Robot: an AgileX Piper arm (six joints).
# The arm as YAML. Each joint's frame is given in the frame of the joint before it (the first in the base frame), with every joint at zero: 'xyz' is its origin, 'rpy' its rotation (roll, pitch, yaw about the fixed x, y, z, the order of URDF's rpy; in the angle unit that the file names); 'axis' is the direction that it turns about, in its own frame. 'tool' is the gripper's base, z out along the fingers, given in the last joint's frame.
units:
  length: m
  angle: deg
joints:
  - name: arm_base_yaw
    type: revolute
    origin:
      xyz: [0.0, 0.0, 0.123]
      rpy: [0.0, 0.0, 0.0]
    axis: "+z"
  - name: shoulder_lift
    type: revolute
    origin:
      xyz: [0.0, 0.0, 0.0]
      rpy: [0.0, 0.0, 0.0]
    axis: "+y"
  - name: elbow
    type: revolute
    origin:
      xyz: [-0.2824, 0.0, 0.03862]
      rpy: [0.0, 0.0, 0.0]
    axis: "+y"
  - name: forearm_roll
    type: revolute
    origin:
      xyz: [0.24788, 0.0, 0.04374]
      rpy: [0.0, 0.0, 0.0]
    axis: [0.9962, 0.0, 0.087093]
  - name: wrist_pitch
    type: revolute
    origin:
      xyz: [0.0, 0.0, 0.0]
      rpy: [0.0, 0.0, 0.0]
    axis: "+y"
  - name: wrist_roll
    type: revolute
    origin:
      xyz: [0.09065, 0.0, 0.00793]
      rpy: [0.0, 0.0, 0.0]
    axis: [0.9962, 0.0, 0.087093]
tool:
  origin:
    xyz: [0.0, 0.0, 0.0]
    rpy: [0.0, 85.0, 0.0]
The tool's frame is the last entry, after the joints.
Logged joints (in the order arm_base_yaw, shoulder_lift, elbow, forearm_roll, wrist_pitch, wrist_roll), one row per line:
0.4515, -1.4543, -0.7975, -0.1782, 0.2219, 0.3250
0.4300, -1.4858, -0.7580, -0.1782, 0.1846, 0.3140
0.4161, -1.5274, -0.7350, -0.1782, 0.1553, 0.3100
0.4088, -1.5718, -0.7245, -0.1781, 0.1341, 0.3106
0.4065, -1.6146, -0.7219, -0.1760, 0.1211, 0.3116
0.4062, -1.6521, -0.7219, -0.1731, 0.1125, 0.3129
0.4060, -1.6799, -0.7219, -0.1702, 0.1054, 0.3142
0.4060, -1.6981, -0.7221, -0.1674, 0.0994, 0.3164
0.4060, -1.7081, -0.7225, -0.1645, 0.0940, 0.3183
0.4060, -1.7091, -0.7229, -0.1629, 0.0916, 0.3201
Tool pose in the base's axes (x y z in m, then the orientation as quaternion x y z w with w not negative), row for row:
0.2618, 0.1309, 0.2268, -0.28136, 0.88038, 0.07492, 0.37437
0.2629, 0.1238, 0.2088, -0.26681, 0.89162, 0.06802, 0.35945
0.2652, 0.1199, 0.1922, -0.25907, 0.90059, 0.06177, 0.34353
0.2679, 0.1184, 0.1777, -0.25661, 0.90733, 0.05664, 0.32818
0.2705, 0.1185, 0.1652, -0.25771, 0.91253, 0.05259, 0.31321
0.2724, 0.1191, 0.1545, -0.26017, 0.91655, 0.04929, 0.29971
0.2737, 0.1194, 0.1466, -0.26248, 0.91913, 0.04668, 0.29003
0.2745, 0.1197, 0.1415, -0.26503, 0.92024, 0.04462, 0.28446
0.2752, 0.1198, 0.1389, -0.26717, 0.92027, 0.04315, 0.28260
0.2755, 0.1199, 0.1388, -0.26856, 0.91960, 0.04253, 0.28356
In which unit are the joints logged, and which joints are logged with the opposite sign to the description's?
The joints are logged in radians. Opposite sign: shoulder_lift, forearm_roll, wrist_roll.
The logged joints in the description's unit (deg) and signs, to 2 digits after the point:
25.87, 83.33, -45.69, 10.21, 12.71, -18.62
24.64, 85.13, -43.43, 10.21, 10.58, -17.99
23.84, 87.51, -42.11, 10.21, 8.90, -17.76
23.42, 90.06, -41.51, 10.20, 7.68, -17.80
23.29, 92.51, -41.36, 10.08, 6.94, -17.85
23.27, 94.66, -41.36, 9.92, 6.45, -17.93
23.26, 96.25, -41.36, 9.75, 6.04, -18.00
23.26, 97.29, -41.37, 9.59, 5.70, -18.13
23.26, 97.87, -41.40, 9.43, 5.39, -18.24
23.26, 97.92, -41.42, 9.33, 5.25, -18.34

